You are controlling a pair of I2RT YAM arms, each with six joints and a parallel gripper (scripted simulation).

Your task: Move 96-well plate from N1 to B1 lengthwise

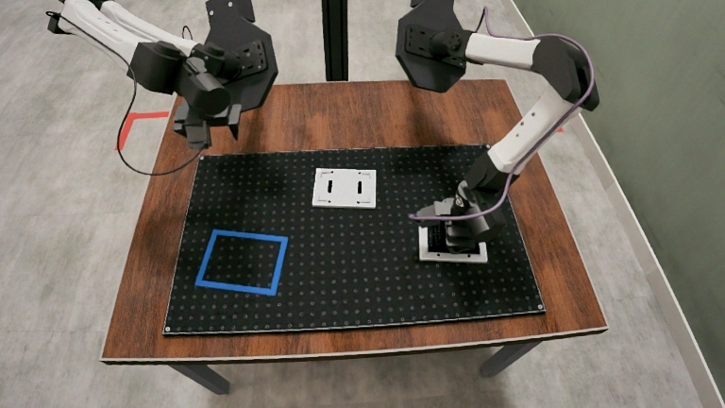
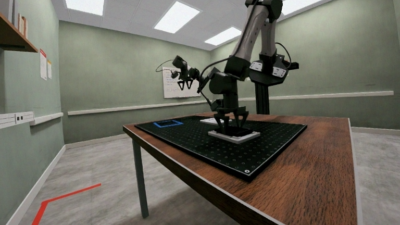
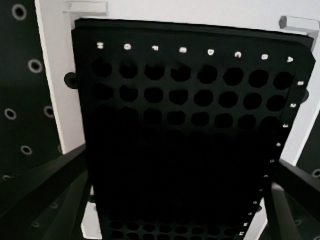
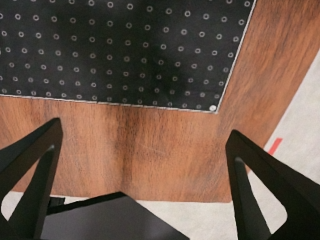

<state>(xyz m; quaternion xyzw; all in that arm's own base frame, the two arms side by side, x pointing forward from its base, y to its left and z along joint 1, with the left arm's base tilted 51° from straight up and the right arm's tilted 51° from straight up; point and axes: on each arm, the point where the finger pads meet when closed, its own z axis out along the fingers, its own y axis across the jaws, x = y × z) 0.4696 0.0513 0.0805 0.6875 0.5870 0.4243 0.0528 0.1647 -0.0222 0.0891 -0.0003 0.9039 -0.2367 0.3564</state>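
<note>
Right now my left hand is right at the black 96-well plate.
</note>
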